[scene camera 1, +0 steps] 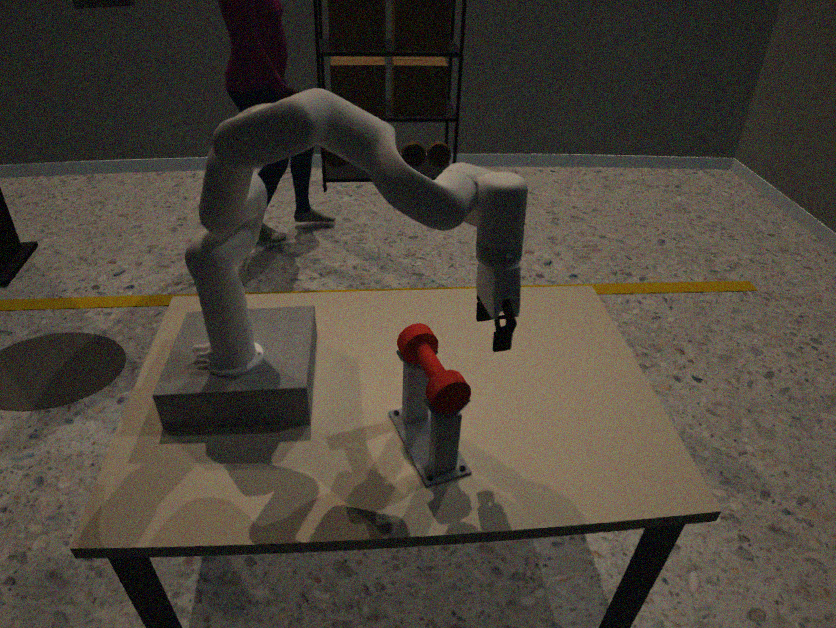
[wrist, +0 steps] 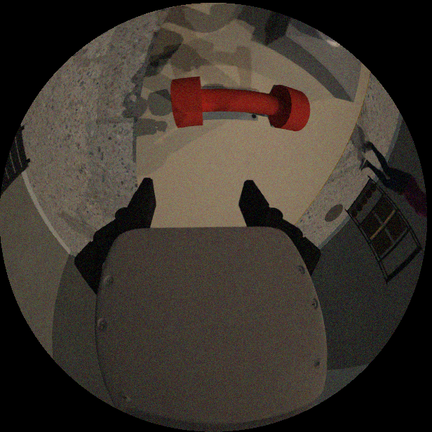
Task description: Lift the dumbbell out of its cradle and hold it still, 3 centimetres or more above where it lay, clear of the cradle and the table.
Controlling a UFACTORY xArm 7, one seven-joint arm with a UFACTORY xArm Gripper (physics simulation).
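Frame: origin at the arm's base, x ahead, y left, z up, level; metres.
Seen in the pictures: gripper, fingertip midpoint: (scene camera 1: pixel 492 334); arm's base, link origin: (scene camera 1: pixel 235 359).
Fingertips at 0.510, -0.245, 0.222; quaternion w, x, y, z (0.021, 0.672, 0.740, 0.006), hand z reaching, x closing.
Offsets run from my fingertips to a thing's top centre, as dx, dy, dz. "pt": to the spot under its first point. Level surfaces: height alone.
A red dumbbell @[-0.098, +0.046, -0.069] (scene camera 1: pixel 434 365) (wrist: pixel 240 101) lies across the tops of the two grey posts of its cradle @[pt -0.082, -0.043, -0.225] (scene camera 1: pixel 444 442). In the wrist view it lies beyond the fingertips, its bar running left to right, with a strip of the cradle's base (wrist: pixel 230 116) showing beneath it. My gripper (scene camera 1: pixel 496 331) (wrist: pixel 198 190) is open and empty. It points down above the table, to the right of the dumbbell in the scene view, apart from it.
The cradle stands on the wooden table @[dz -0.321] (scene camera 1: pixel 574 419). The arm's grey base block (scene camera 1: pixel 233 408) stands at the table's left. The table's front edge lies beyond the cradle's near post. A person (scene camera 1: pixel 253 54) and a shelf rack (scene camera 1: pixel 388 53) are behind the table.
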